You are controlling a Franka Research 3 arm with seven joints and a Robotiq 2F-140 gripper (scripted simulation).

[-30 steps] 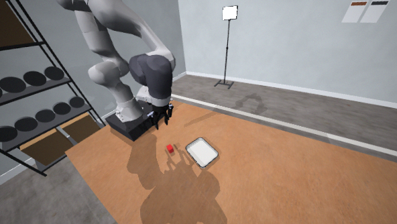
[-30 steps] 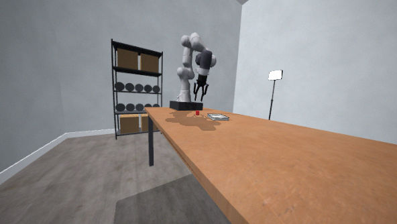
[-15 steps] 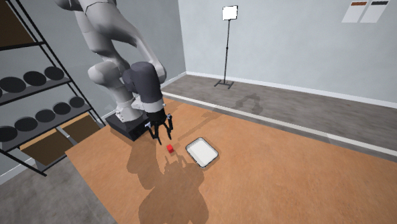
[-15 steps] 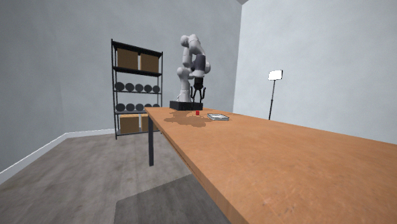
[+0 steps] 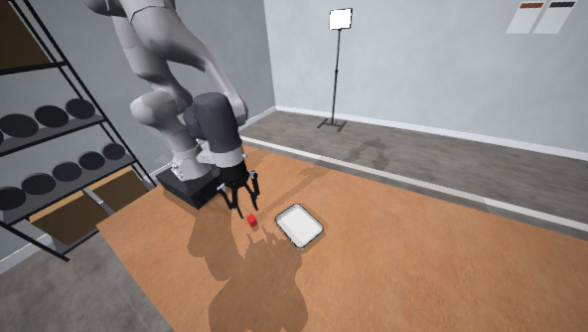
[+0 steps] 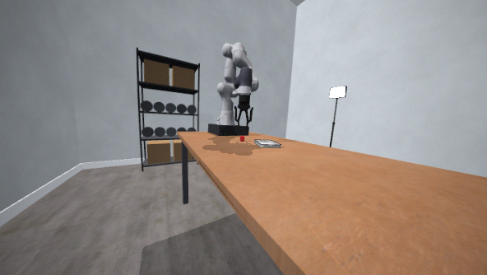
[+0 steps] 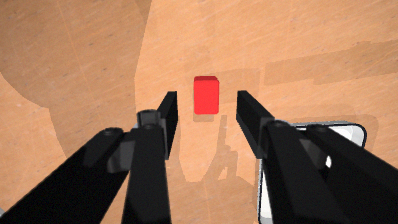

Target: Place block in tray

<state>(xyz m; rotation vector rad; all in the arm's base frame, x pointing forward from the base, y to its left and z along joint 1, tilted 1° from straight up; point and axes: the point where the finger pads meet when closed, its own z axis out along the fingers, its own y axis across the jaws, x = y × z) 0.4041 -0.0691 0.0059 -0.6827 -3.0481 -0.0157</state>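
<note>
My hand is 80 mm above the red block. Also, from my hand: white tray: 170 mm ahead, 90 mm below, 70 mm to the left.
</note>
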